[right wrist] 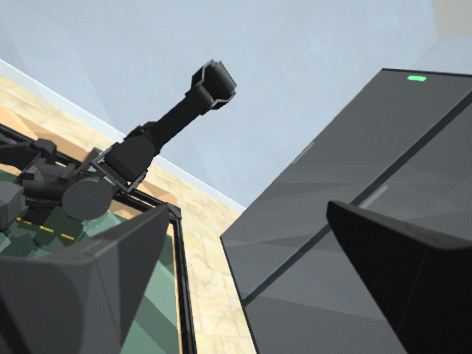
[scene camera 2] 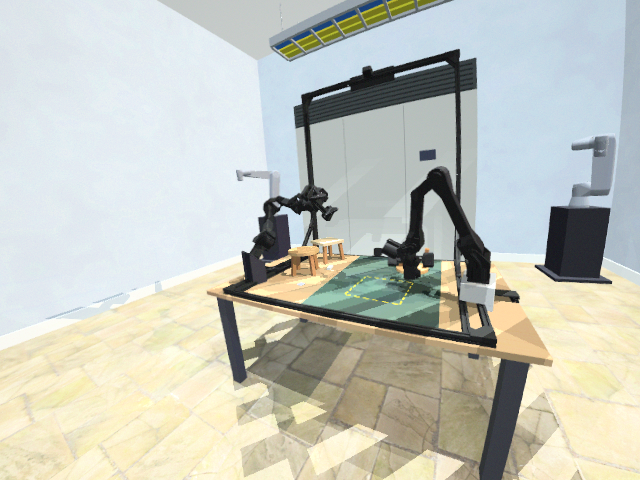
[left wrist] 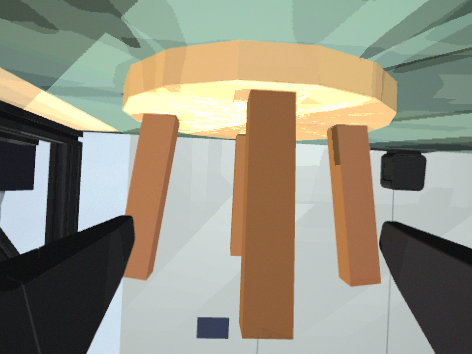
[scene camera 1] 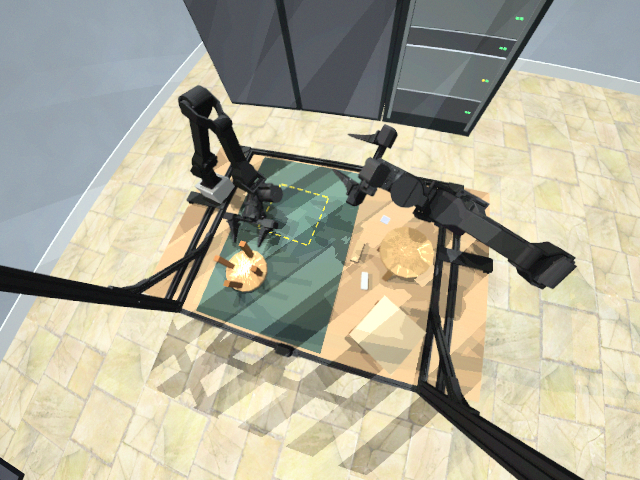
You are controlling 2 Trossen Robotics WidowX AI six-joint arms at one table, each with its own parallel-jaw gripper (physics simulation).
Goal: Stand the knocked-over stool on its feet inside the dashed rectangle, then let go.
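Pixels of known places: left gripper, fingertip midpoint: (left wrist: pixel 258 230) (scene camera 1: pixel 246 244); right gripper, fingertip midpoint: (right wrist: pixel 248 210) (scene camera 2: pixel 332 202) (scene camera 1: pixel 340 152); left arm's base at its link origin: (scene camera 2: pixel 478 278) (scene camera 1: pixel 211 181); right arm's base at its link origin: (scene camera 2: pixel 253 256).
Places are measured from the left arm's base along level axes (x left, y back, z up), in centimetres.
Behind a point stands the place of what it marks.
The knocked-over stool (scene camera 1: pixel 244 273) @(y -30.5, x -24.6, z -7.1 cm) (left wrist: pixel 260 65) @(y -28.0, x -16.0, z -7.7 cm) lies upside down on the green mat (scene camera 1: pixel 289 304) @(y -50.2, x -26.5, z -8.6 cm), its round seat down and its legs pointing up. It is outside the dashed yellow rectangle (scene camera 1: pixel 309 243) (scene camera 2: pixel 399 303), lower left of it in scene camera 1. My left gripper (scene camera 1: pixel 248 242) @(y -28.1, x -15.8, z -1.6 cm) (left wrist: pixel 258 230) @(y -28.1, x -15.8, z -1.6 cm) is open and empty beside the stool; in the left wrist view the legs show between and beyond its fingers, with the nearest leg near the middle. My right gripper (scene camera 1: pixel 343 153) @(y -52.1, x 10.2, z 27.3 cm) (right wrist: pixel 248 210) @(y -52.1, x 10.2, z 27.3 cm) is open and empty, raised high near the table's far edge in scene camera 1.
A round stool (scene camera 1: pixel 406 248) @(y -77.1, x 4.2, z 3.4 cm) (scene camera 2: pixel 303 251) @(y -74.5, x 6.7, z 3.5 cm) stands upright right of the mat in scene camera 1. A pale rectangular-topped stool (scene camera 1: pixel 379 320) @(y -77.7, x -18.7, z 3.4 cm) (scene camera 2: pixel 328 241) @(y -77.9, x -18.4, z 3.4 cm) stands below it in that view. A white block (scene camera 1: pixel 364 280) @(y -69.7, x -7.8, z -7.8 cm) and a small wooden piece (scene camera 1: pixel 357 253) @(y -63.6, x -0.2, z -7.4 cm) lie nearby. A black frame surrounds the work area.
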